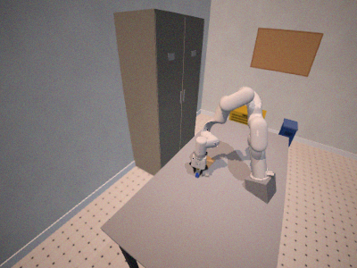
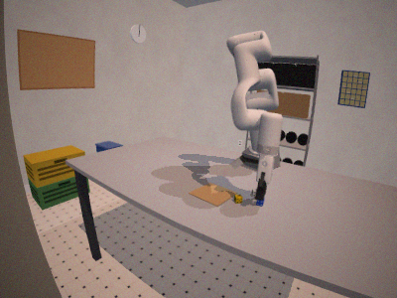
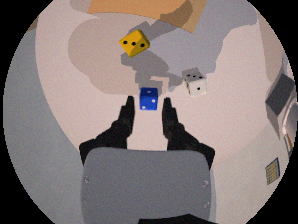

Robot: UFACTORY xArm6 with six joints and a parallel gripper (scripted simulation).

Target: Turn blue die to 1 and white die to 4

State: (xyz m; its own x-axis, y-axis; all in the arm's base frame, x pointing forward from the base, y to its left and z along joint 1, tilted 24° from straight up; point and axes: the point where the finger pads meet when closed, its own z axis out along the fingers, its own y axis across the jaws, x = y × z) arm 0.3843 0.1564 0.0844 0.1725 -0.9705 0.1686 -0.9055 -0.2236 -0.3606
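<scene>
My hand is 40 mm above the blue die. The rest, counted from my hand: yellow die (70 mm to the right, 40 mm below, 30 mm ahead); tan mat (180 mm to the right, 50 mm below, 30 mm ahead); white die (60 mm behind, 40 mm to the right, 40 mm below).
</scene>
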